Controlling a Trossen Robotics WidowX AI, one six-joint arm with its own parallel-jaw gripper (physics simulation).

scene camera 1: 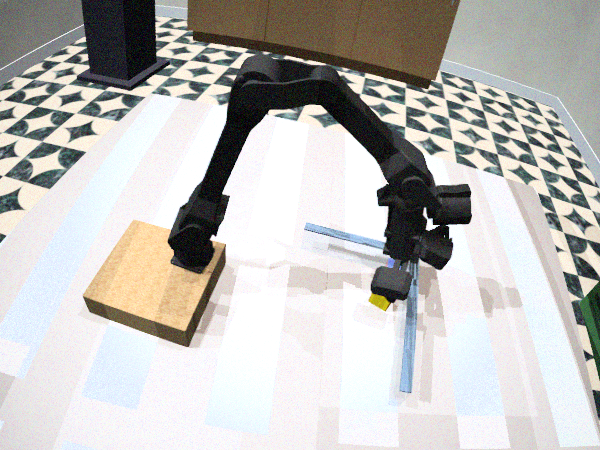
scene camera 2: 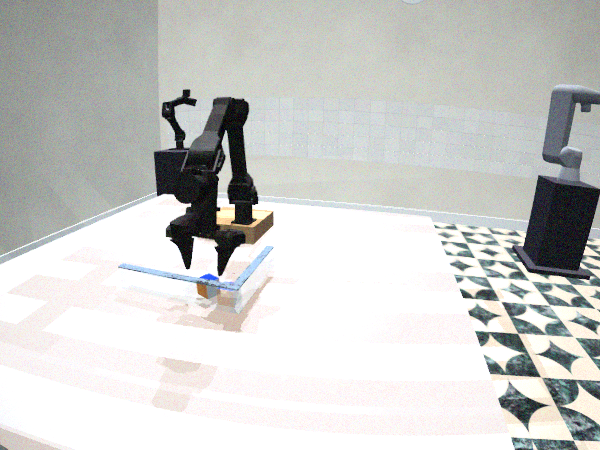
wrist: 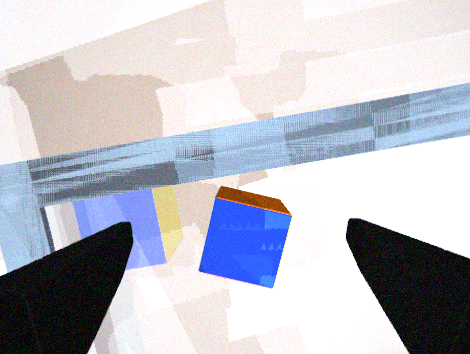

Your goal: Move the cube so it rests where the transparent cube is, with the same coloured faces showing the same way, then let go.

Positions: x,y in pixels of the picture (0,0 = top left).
Labels:
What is my gripper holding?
Nothing.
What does the cube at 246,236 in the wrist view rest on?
The table.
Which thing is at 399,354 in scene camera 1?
A light blue L-shaped rail.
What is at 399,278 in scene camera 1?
My gripper.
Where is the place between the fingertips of my gripper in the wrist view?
At 241,229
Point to a transparent cube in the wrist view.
157,231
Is my gripper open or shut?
Open.

